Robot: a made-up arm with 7 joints.
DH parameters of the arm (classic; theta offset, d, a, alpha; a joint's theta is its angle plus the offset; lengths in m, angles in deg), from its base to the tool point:
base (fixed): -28.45 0 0.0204 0
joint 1: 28.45 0.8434 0.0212 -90
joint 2: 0 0.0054 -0.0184 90
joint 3: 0 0.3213 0.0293 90
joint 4: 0 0.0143 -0.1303 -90
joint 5: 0 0.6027 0.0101 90
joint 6: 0 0.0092 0.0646 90
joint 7: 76.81 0 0.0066 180
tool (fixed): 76.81 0.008 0 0
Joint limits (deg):
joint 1: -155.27..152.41
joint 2: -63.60..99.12
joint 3: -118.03..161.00
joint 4: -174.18..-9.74
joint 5: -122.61..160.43
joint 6: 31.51..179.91
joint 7: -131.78..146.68
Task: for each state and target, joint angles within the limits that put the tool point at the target. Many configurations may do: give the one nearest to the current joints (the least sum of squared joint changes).
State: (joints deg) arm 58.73 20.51 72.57 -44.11 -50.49 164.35 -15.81
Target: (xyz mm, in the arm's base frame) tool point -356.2 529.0 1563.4
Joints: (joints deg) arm 91.56 32.34 75.40 -45.67 -48.36 144.14 -17.23
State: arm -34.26 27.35 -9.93 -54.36 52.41 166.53 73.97
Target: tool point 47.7 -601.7 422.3
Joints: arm -60.00 68.02 -19.33 -104.42 56.47 165.95 73.64
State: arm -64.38 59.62 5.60 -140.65 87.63 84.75 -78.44
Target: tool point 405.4 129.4 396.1
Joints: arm -47.29 68.04 37.73 -131.81 88.41 81.21 -78.59
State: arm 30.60 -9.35 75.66 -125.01 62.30 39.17 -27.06
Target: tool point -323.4 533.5 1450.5
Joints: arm 33.25 -4.59 83.04 -73.65 68.00 56.25 -29.53
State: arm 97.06 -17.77 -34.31 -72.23 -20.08 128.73 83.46
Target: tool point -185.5 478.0 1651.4
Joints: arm 123.48 8.57 -12.98 -48.14 -21.58 123.22 82.82
